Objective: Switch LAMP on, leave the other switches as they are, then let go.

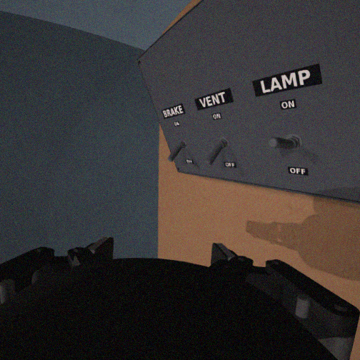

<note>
I see my gripper (162, 253) and a switch box (239, 79).
</note>
